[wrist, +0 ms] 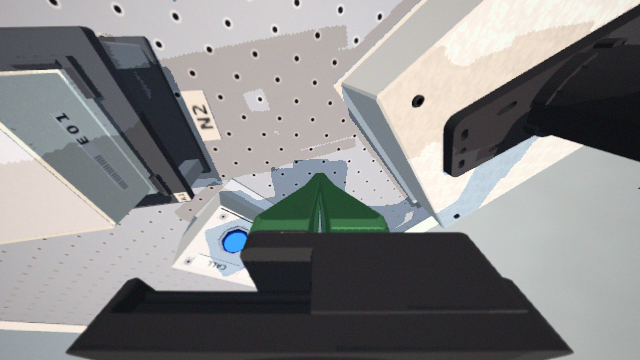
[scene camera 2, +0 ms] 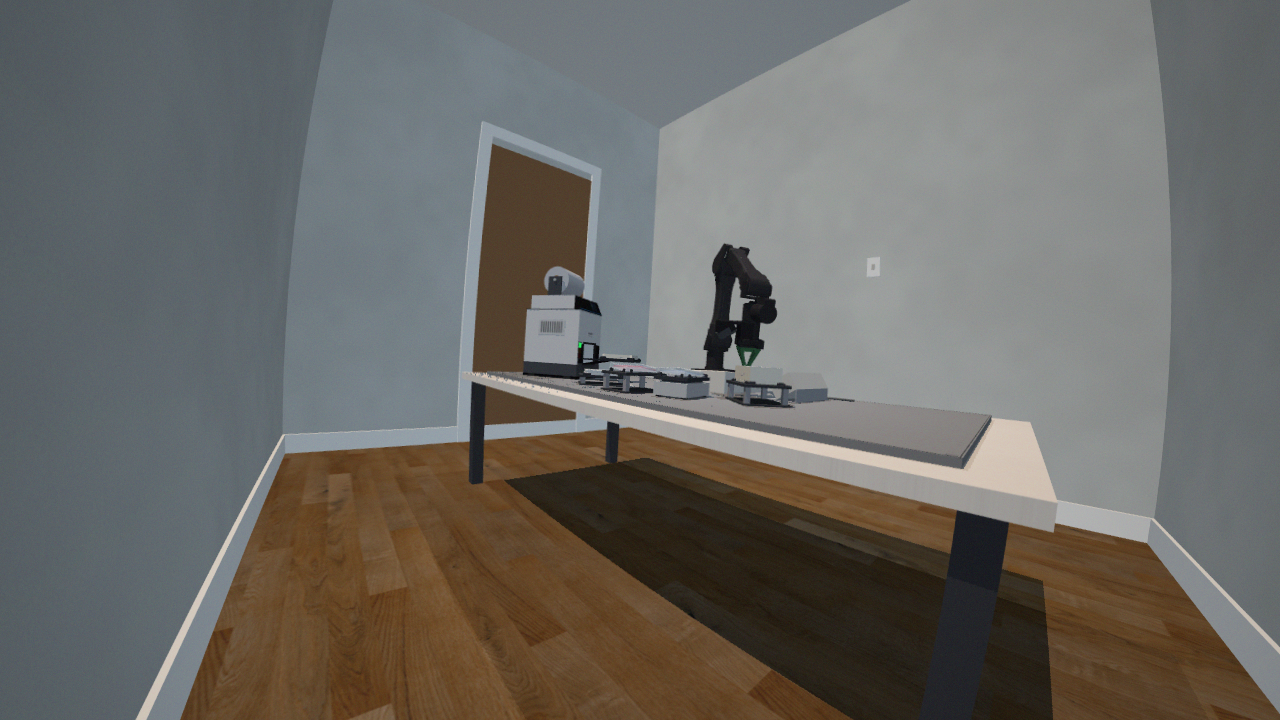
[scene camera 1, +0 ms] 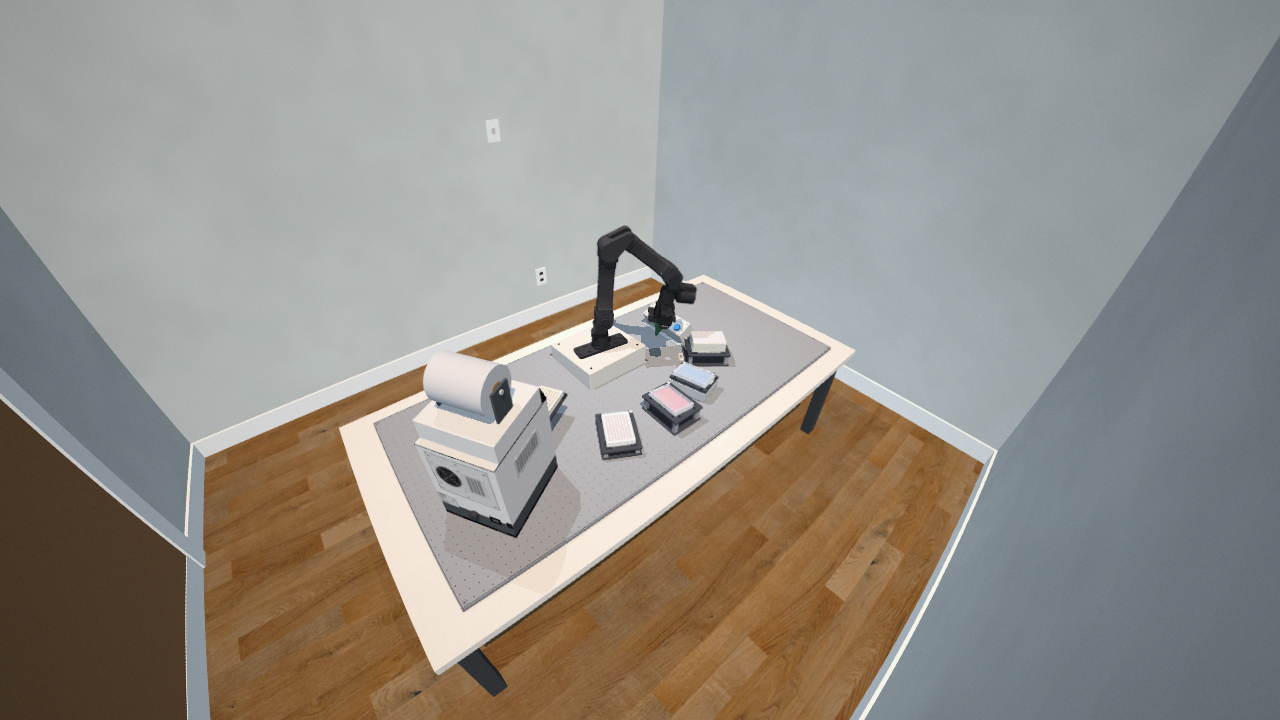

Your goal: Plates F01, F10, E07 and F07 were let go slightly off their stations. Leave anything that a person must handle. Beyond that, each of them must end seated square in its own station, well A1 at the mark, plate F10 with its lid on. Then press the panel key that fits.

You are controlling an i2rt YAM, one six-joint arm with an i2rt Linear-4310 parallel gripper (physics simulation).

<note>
My gripper is shut, holding nothing. Also in view: a white plate lid and a button panel.
</note>
